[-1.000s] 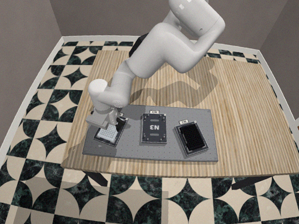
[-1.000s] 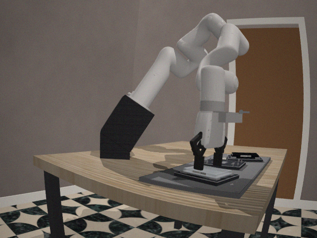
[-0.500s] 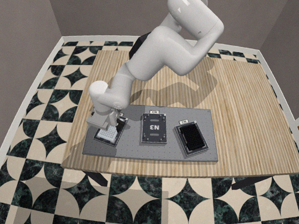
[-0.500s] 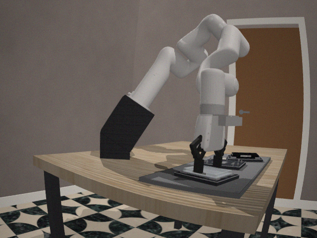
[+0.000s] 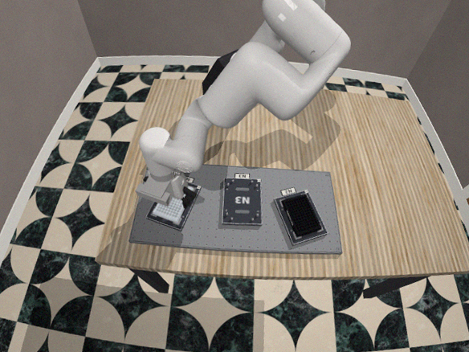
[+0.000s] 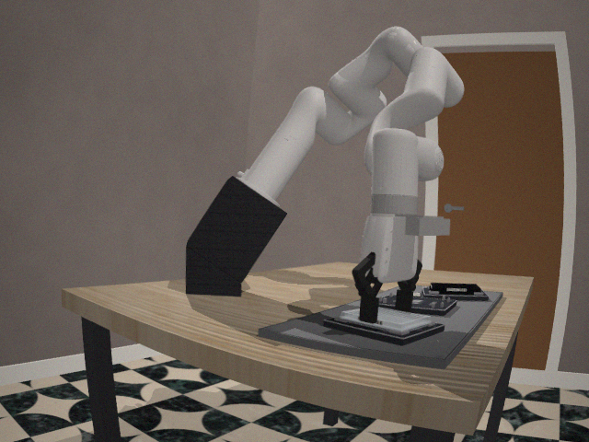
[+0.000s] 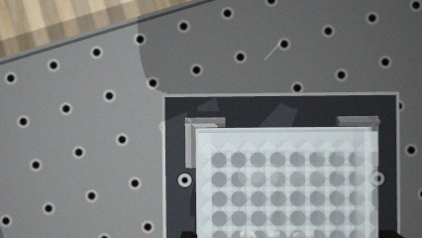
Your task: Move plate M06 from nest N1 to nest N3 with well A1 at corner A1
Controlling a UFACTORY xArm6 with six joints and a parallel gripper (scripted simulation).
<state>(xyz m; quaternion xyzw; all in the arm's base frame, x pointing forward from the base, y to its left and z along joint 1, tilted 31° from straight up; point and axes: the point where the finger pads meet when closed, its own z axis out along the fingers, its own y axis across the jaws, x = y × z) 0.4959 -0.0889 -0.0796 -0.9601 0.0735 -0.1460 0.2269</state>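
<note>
My hand is 10 mm above the well plate M06. Also, from my hand: nest N3 (60 mm behind, 210 mm to the left, 20 mm below); then black plate M09 (50 mm behind, 400 mm to the left, 10 mm below); then nest N1 (20 mm below).
</note>
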